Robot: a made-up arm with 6 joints. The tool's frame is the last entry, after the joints. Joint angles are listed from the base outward.
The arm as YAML. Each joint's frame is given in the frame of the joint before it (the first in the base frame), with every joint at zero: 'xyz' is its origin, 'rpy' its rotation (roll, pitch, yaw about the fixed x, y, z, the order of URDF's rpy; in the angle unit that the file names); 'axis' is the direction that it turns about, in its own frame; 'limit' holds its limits. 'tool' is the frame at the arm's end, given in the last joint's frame.
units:
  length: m
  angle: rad
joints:
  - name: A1
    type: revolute
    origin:
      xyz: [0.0, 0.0, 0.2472]
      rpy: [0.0, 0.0, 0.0]
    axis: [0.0, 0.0, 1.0]
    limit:
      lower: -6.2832
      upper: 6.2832
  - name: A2
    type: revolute
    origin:
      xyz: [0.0, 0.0, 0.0]
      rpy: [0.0, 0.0, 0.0]
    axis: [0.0, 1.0, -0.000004]
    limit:
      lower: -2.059
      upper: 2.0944
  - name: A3
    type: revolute
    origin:
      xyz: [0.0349, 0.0, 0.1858]
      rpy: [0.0, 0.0, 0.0]
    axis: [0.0, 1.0, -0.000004]
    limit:
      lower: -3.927
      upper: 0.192
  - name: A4
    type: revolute
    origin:
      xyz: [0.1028, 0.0, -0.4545]
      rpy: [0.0, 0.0, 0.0]
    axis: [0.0, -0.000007, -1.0]
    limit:
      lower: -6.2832
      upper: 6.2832
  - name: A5
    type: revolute
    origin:
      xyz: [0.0, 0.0, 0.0]
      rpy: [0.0, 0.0, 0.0]
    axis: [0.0, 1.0, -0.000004]
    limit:
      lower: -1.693
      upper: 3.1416
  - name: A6
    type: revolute
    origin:
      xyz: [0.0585, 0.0, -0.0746]
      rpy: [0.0, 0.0, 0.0]
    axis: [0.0, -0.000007, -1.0]
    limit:
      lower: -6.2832
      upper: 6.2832
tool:
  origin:
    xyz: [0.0, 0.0, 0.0]
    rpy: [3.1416, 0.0, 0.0]
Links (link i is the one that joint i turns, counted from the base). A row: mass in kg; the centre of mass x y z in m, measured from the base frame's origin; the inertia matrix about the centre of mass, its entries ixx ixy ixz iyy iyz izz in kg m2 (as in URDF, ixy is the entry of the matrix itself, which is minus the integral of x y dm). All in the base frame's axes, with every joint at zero. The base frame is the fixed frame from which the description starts. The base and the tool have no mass.
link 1: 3.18; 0.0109 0.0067 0.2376; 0.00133 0 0 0.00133 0 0.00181
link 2: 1.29; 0.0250 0.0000 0.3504; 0.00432 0 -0.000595 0.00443 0 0.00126
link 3: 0.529; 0.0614 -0.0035 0.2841; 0.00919 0 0.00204 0.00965 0 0.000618
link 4: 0.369; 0.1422 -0.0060 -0.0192; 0.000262 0 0 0.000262 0 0.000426
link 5: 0.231; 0.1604 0.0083 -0.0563; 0.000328 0 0.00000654 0.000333 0 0.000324
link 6: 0.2; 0.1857 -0.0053 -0.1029; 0.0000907 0 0 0.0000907 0 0.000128
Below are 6 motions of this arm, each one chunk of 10 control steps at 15 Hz.
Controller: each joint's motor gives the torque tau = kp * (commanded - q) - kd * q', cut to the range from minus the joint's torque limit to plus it. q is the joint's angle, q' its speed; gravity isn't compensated. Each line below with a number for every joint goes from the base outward.
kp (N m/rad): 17 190 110 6.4 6.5 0.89
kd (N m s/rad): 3.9 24 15 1.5 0.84 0.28
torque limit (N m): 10 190 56 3.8 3.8 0.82
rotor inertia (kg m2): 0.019 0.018 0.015 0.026 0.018 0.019
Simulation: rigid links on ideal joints. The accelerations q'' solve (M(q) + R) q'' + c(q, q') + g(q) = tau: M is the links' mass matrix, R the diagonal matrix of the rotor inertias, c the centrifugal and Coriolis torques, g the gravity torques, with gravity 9.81 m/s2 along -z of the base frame. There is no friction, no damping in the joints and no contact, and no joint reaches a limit. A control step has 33 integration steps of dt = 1/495 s. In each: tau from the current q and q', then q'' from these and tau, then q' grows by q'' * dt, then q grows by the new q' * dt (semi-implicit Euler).
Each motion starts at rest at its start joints. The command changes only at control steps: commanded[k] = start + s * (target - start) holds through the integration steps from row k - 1 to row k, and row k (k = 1, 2, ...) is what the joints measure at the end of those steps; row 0 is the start. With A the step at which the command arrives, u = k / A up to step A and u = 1 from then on. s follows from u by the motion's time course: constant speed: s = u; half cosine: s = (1 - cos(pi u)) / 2; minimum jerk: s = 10 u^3 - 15 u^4 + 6 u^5; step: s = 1 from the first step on.
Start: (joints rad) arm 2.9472 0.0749 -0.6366 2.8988 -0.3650 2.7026
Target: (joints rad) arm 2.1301 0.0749 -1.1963 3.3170 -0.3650 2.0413
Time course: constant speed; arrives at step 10
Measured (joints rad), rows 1 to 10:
1: 2.9342 0.0839 -0.6474 2.9098 -0.3589 2.6981
2: 2.9035 0.0903 -0.6739 2.9300 -0.3537 2.6845
3: 2.8590 0.0937 -0.7127 2.9556 -0.3506 2.6607
4: 2.8045 0.0957 -0.7586 2.9851 -0.3490 2.6274
5: 2.7427 0.0969 -0.8083 3.0176 -0.3487 2.5863
6: 2.6753 0.0979 -0.8602 3.0523 -0.3492 2.5390
7: 2.6039 0.0987 -0.9134 3.0887 -0.3504 2.4871
8: 2.5295 0.0995 -0.9672 3.1262 -0.3521 2.4316
9: 2.4528 0.1002 -1.0214 3.1645 -0.3540 2.3736
10: 2.3744 0.1009 -1.0759 3.2034 -0.3562 2.3137

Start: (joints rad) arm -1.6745 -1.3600 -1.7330 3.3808 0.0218 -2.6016
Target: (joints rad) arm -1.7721 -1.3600 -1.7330 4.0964 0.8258 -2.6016
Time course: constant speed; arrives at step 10
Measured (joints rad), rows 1 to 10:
1: -1.6763 -1.3672 -1.7330 3.3948 0.0364 -2.6019
2: -1.6802 -1.3734 -1.7354 3.4243 0.0790 -2.6022
3: -1.6858 -1.3772 -1.7371 3.4651 0.1410 -2.6023
4: -1.6926 -1.3794 -1.7381 3.5142 0.2133 -2.6022
5: -1.7004 -1.3807 -1.7388 3.5692 0.2909 -2.6021
6: -1.7087 -1.3814 -1.7392 3.6286 0.3714 -2.6019
7: -1.7175 -1.3819 -1.7396 3.6913 0.4536 -2.6017
8: -1.7265 -1.3823 -1.7399 3.7563 0.5368 -2.6015
9: -1.7358 -1.3826 -1.7402 3.8230 0.6205 -2.6012
10: -1.7452 -1.3828 -1.7405 3.8911 0.7045 -2.6010

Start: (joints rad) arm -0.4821 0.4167 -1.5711 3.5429 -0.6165 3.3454
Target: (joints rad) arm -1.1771 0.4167 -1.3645 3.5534 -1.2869 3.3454
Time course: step
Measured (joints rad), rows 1 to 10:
1: -0.5481 0.4216 -1.4893 3.5586 -0.8213 3.3475
2: -0.6821 0.4382 -1.4210 3.5564 -1.0228 3.3486
3: -0.8233 0.4457 -1.3825 3.5484 -1.1309 3.3469
4: -0.9415 0.4483 -1.3613 3.5414 -1.1867 3.3438
5: -1.0290 0.4490 -1.3490 3.5366 -1.2160 3.3405
6: -1.0886 0.4491 -1.3417 3.5341 -1.2316 3.3378
7: -1.1269 0.4490 -1.3373 3.5331 -1.2397 3.3359
8: -1.1502 0.4488 -1.3347 3.5332 -1.2438 3.3347
9: -1.1637 0.4487 -1.3332 3.5339 -1.2459 3.3341
10: -1.1711 0.4485 -1.3323 3.5348 -1.2469 3.3339

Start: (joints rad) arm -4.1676 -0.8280 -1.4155 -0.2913 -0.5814 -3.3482
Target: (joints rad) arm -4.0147 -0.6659 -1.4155 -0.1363 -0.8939 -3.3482
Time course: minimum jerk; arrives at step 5
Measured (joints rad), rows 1 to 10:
1: -4.1655 -0.8245 -1.4078 -0.2913 -0.5944 -3.3486
2: -4.1549 -0.8047 -1.4027 -0.2832 -0.6329 -3.3495
3: -4.1333 -0.7682 -1.3994 -0.2631 -0.7022 -3.3505
4: -4.1065 -0.7274 -1.3949 -0.2371 -0.7802 -3.3515
5: -4.0829 -0.6975 -1.3896 -0.2143 -0.8381 -3.3527
6: -4.0648 -0.6798 -1.3863 -0.1969 -0.8721 -3.3538
7: -4.0514 -0.6699 -1.3850 -0.1839 -0.8911 -3.3545
8: -4.0414 -0.6644 -1.3847 -0.1740 -0.9018 -3.3549
9: -4.0342 -0.6613 -1.3848 -0.1666 -0.9077 -3.3550
10: -4.0289 -0.6596 -1.3850 -0.1610 -0.9110 -3.3550

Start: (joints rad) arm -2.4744 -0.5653 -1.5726 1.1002 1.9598 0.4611
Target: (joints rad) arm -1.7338 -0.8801 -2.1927 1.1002 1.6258 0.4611
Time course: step
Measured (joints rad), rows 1 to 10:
1: -2.3253 -0.6515 -1.7537 1.0570 1.8346 0.4500
2: -2.1555 -0.7569 -1.9347 1.0745 1.7382 0.4469
3: -2.0447 -0.8243 -2.0496 1.0931 1.6968 0.4513
4: -1.9639 -0.8614 -2.1161 1.1025 1.6797 0.4567
5: -1.9032 -0.8804 -2.1533 1.1060 1.6721 0.4607
6: -1.8579 -0.8895 -2.1737 1.1065 1.6683 0.4629
7: -1.8243 -0.8937 -2.1848 1.1057 1.6664 0.4638
8: -1.7997 -0.8955 -2.1909 1.1045 1.6654 0.4638
9: -1.7818 -0.8961 -2.1943 1.1033 1.6649 0.4635
10: -1.7687 -0.8964 -2.1961 1.1022 1.6646 0.4629

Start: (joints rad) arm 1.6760 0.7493 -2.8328 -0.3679 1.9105 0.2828
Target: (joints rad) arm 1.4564 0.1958 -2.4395 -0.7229 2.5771 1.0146
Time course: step
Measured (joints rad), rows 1 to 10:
1: 1.6562 0.5512 -2.6479 -0.4275 2.1278 0.3424
2: 1.6082 0.4111 -2.5624 -0.5011 2.3439 0.4540
3: 1.5585 0.3277 -2.5105 -0.5596 2.4665 0.5691
4: 1.5218 0.2804 -2.4762 -0.6019 2.5290 0.6705
5: 1.4983 0.2540 -2.4534 -0.6316 2.5596 0.7542
6: 1.4836 0.2392 -2.4385 -0.6524 2.5741 0.8207
7: 1.4743 0.2309 -2.4289 -0.6671 2.5810 0.8725
8: 1.4683 0.2262 -2.4227 -0.6776 2.5843 0.9121
9: 1.4644 0.2235 -2.4188 -0.6851 2.5859 0.9420
10: 1.4618 0.2219 -2.4164 -0.6905 2.5866 0.9645

